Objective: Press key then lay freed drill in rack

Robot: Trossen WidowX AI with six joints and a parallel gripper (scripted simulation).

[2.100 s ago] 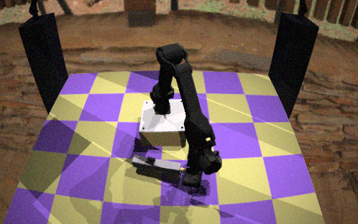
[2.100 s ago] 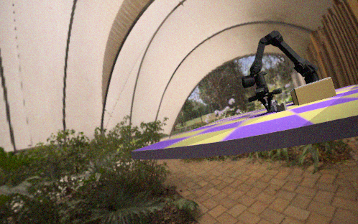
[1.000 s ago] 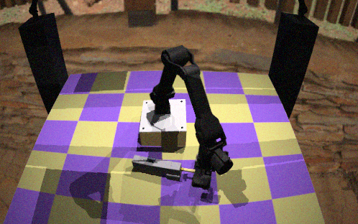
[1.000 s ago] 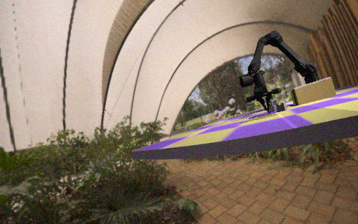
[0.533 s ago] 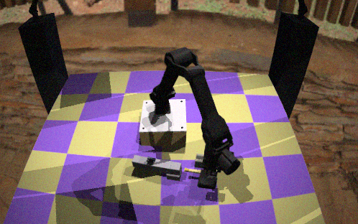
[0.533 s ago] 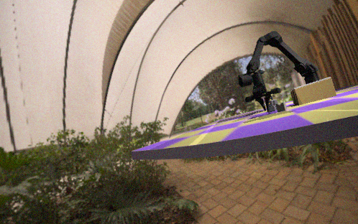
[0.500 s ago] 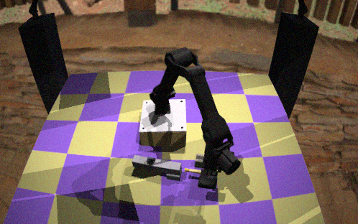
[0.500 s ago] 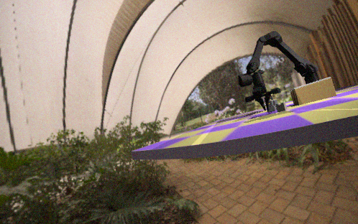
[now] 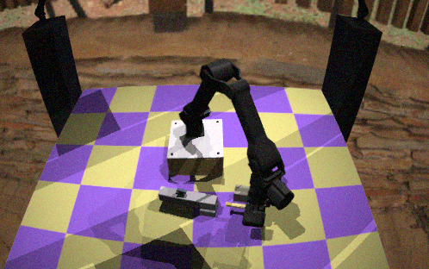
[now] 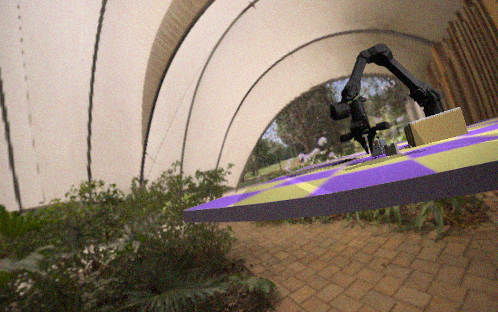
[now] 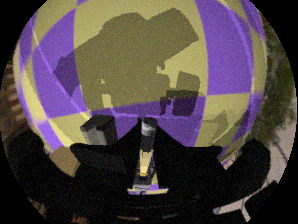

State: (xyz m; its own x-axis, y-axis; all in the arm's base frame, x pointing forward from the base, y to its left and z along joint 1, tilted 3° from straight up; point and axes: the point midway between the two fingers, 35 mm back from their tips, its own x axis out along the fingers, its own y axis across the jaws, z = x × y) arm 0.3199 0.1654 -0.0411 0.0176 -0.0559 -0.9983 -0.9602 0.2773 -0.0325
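Now: gripper tip 40 mm to the left of the drill, 30 mm below it and 10 mm past it. Round my gripper tip: dark rack 80 mm behind, 20 mm to the right; dark key 220 mm to the right, 70 mm behind, 30 mm above.
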